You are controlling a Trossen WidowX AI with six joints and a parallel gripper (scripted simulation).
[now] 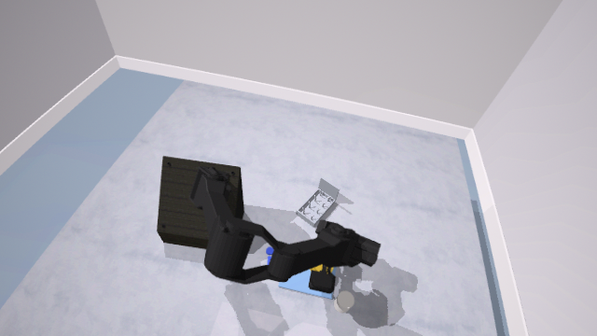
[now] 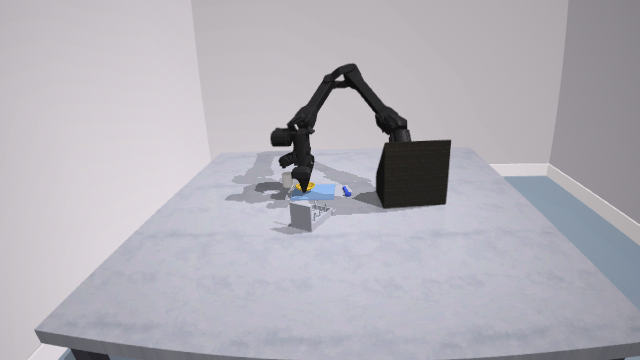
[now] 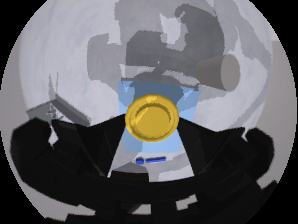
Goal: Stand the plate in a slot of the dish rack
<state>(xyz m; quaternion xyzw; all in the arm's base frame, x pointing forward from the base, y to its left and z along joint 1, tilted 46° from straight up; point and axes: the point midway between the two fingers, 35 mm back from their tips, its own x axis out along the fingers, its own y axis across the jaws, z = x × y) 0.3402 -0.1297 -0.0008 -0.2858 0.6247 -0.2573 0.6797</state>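
The dish rack is 4 cm behind my gripper tip and 20 cm to the left of it. The rest, counted from my gripper tip: blue utensil: 15 cm behind, 1 cm to the right, 2 cm below; white cup: 8 cm ahead, 8 cm to the right; yellow plate: 1 cm above.
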